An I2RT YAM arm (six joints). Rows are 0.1 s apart.
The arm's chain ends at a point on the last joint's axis. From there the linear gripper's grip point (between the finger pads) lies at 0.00 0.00 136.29 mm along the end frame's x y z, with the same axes.
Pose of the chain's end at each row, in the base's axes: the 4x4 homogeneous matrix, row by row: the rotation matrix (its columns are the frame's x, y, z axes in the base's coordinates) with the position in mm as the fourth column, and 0 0 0 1 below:
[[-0.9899 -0.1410 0.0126 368.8], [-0.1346 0.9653 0.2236 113.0], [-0.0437 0.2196 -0.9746 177.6], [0 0 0 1]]
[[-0.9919 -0.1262 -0.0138 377.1], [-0.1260 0.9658 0.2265 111.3], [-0.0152 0.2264 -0.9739 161.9], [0 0 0 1]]
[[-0.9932 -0.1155 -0.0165 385.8], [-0.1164 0.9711 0.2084 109.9], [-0.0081 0.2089 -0.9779 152.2], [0 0 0 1]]
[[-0.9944 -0.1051 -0.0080 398.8], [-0.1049 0.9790 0.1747 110.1], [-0.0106 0.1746 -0.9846 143.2], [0 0 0 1]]
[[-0.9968 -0.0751 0.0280 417.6], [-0.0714 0.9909 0.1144 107.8], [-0.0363 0.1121 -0.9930 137.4], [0 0 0 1]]
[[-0.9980 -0.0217 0.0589 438.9], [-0.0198 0.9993 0.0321 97.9], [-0.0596 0.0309 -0.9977 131.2], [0 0 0 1]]
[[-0.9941 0.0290 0.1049 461.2], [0.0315 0.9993 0.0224 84.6], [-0.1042 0.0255 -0.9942 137.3], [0 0 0 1]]
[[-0.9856 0.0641 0.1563 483.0], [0.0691 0.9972 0.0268 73.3], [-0.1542 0.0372 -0.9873 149.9], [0 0 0 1]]
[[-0.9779 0.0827 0.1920 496.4], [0.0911 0.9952 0.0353 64.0], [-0.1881 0.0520 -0.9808 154.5], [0 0 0 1]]
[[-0.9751 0.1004 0.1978 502.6], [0.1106 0.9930 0.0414 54.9], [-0.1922 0.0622 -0.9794 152.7], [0 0 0 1]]
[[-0.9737 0.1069 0.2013 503.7], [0.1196 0.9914 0.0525 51.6], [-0.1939 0.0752 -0.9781 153.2], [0 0 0 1]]
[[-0.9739 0.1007 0.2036 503.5], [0.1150 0.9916 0.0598 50.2], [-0.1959 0.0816 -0.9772 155.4], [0 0 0 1]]
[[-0.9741 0.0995 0.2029 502.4], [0.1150 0.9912 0.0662 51.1], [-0.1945 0.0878 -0.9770 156.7], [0 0 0 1]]
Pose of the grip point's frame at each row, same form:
[[-0.9899 -0.1410 0.0126 370.5], [-0.1346 0.9653 0.2236 143.5], [-0.0437 0.2196 -0.9746 44.8], [0 0 0 1]]
[[-0.9919 -0.1262 -0.0138 375.2], [-0.1260 0.9658 0.2265 142.2], [-0.0152 0.2264 -0.9739 29.2], [0 0 0 1]]
[[-0.9932 -0.1155 -0.0165 383.6], [-0.1164 0.9711 0.2084 138.3], [-0.0081 0.2089 -0.9779 18.9], [0 0 0 1]]
[[-0.9944 -0.1051 -0.0080 397.7], [-0.1049 0.9790 0.1747 133.9], [-0.0106 0.1746 -0.9846 9.0], [0 0 0 1]]
[[-0.9968 -0.0751 0.0280 421.4], [-0.0714 0.9909 0.1144 123.4], [-0.0363 0.1121 -0.9930 2.1], [0 0 0 1]]
[[-0.9980 -0.0217 0.0589 446.9], [-0.0198 0.9993 0.0321 102.3], [-0.0596 0.0309 -0.9977 -4.8], [0 0 0 1]]
[[-0.9941 0.0290 0.1049 475.5], [0.0315 0.9993 0.0224 87.7], [-0.1042 0.0255 -0.9942 1.8], [0 0 0 1]]
[[-0.9856 0.0641 0.1563 504.3], [0.0691 0.9972 0.0268 77.0], [-0.1542 0.0372 -0.9873 15.3], [0 0 0 1]]
[[-0.9779 0.0827 0.1920 522.6], [0.0911 0.9952 0.0353 68.8], [-0.1881 0.0520 -0.9808 20.8], [0 0 0 1]]
[[-0.9751 0.1004 0.1978 529.6], [0.1106 0.9930 0.0414 60.5], [-0.1922 0.0622 -0.9794 19.2], [0 0 0 1]]
[[-0.9737 0.1069 0.2013 531.1], [0.1196 0.9914 0.0525 58.8], [-0.1939 0.0752 -0.9781 19.9], [0 0 0 1]]
[[-0.9739 0.1007 0.2036 531.2], [0.1150 0.9916 0.0598 58.4], [-0.1959 0.0816 -0.9772 22.2], [0 0 0 1]]
[[-0.9741 0.0995 0.2029 530.1], [0.1150 0.9912 0.0662 60.1], [-0.1945 0.0878 -0.9770 23.5], [0 0 0 1]]

